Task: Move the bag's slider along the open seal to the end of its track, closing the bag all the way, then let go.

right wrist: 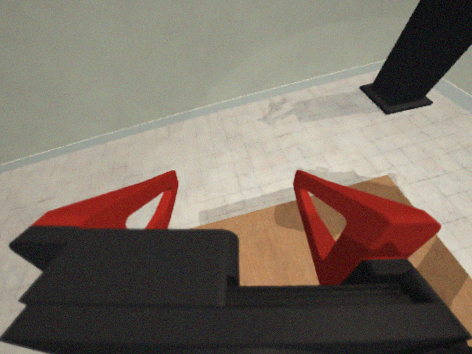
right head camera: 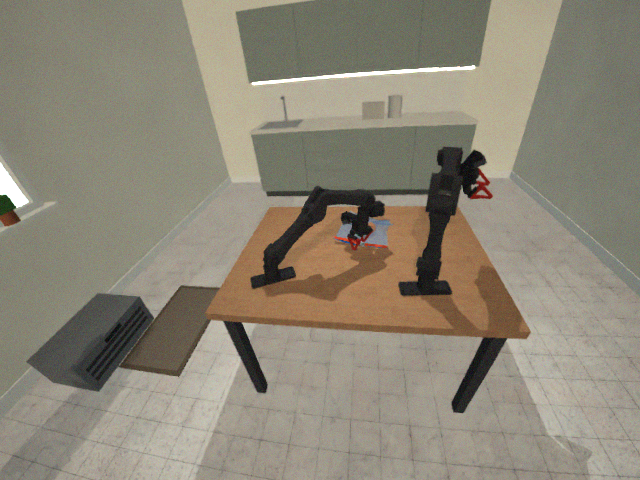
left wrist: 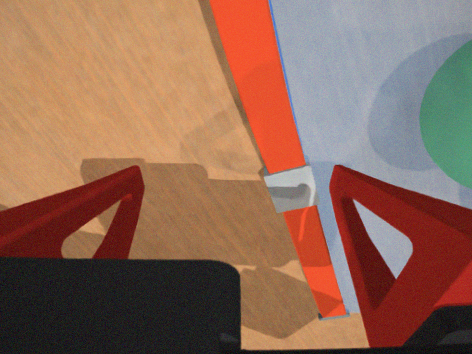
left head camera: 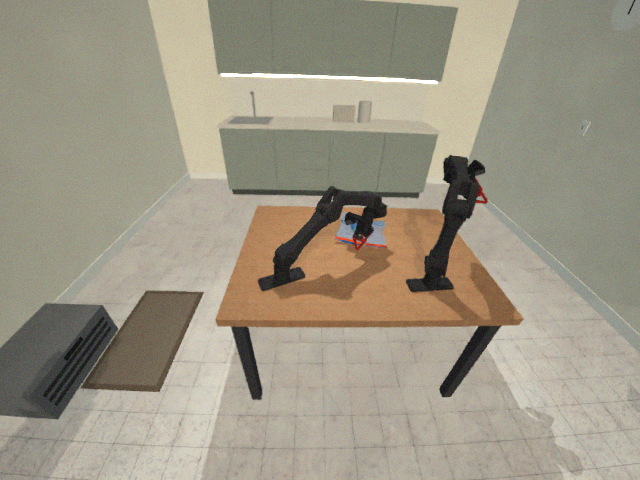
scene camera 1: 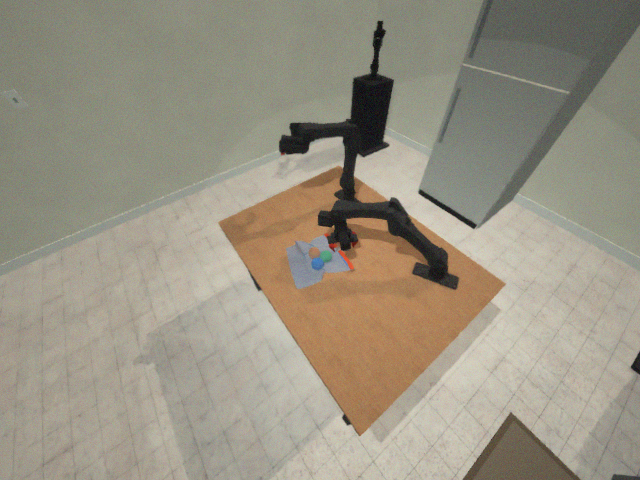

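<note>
The bag lies flat on the table, its orange-red seal strip along one edge. The whitish slider sits on the strip, nearer the strip's lower end in the left wrist view. My left gripper is open above the strip; the slider shows between its two fingertips, nearer the right one, and neither finger seems to touch it. My right gripper is open and empty, raised high, away from the bag.
Green, blue and orange balls are at the bag. The wooden table carries both arm bases. A black pedestal and a fridge stand beyond it in scene camera 1.
</note>
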